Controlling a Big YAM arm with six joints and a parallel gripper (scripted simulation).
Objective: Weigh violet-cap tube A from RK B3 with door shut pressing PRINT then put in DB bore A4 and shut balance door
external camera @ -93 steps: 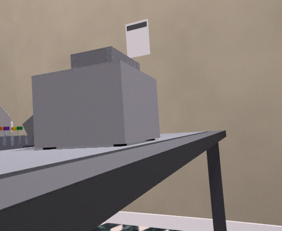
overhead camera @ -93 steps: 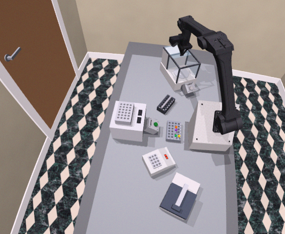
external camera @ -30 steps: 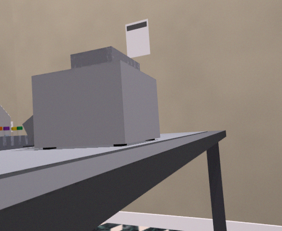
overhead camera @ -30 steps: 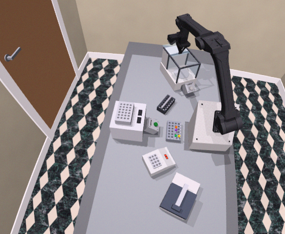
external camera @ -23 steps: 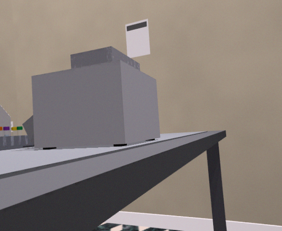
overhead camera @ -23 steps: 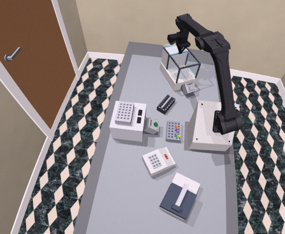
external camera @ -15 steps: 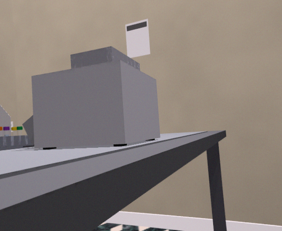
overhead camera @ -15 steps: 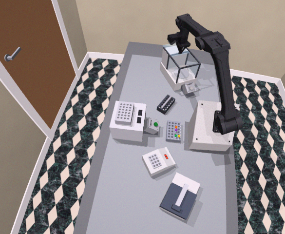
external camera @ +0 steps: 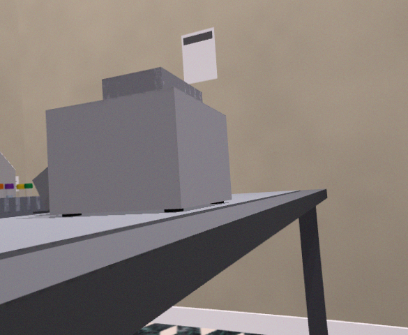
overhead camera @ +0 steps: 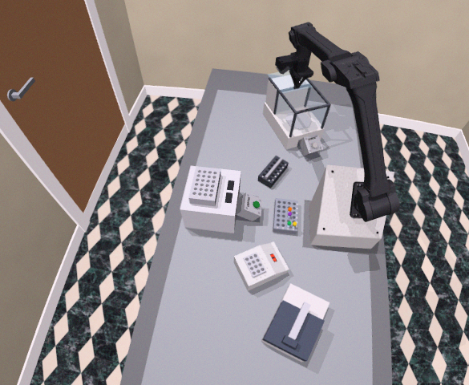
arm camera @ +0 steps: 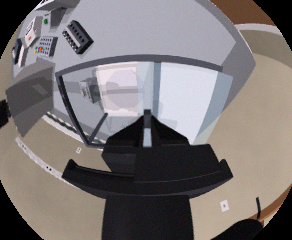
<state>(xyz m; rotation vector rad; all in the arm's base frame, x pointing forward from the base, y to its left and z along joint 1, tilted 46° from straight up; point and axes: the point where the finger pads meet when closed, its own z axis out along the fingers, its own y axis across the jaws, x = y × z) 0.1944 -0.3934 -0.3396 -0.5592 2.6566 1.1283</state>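
My hand is 30 mm to the left of the balance door, 10 mm short of it and 10 mm above it. Round my hand: tube rack RK (500 mm to the left, 210 mm below, 40 mm ahead); black magnet block MG (300 mm to the left, 200 mm below, 80 mm ahead); white PRINT key (190 mm to the left, 150 mm below, 90 mm behind).
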